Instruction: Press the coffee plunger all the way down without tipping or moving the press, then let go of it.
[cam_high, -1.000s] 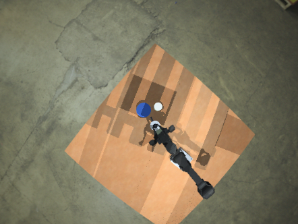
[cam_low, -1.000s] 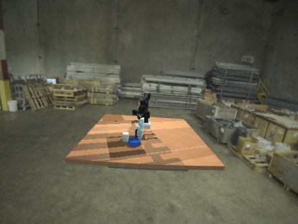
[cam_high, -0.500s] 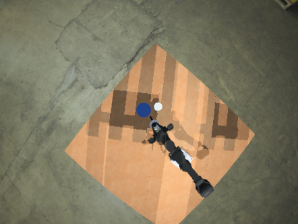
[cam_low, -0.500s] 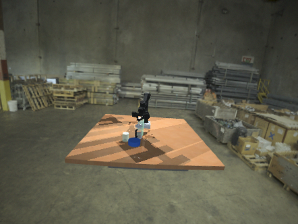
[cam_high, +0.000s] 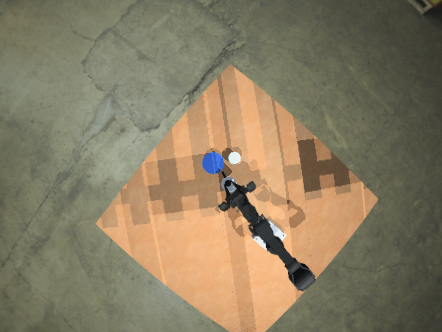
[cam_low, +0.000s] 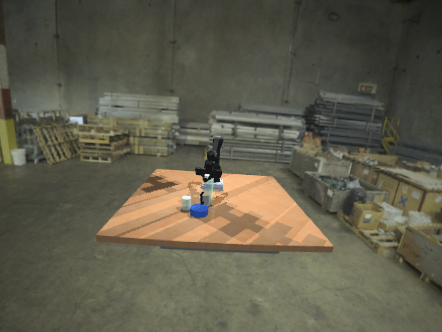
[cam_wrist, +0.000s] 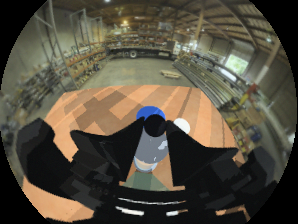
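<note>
Right now my gripper tip is 100 mm above the coffee press and 10 mm past it.
</note>
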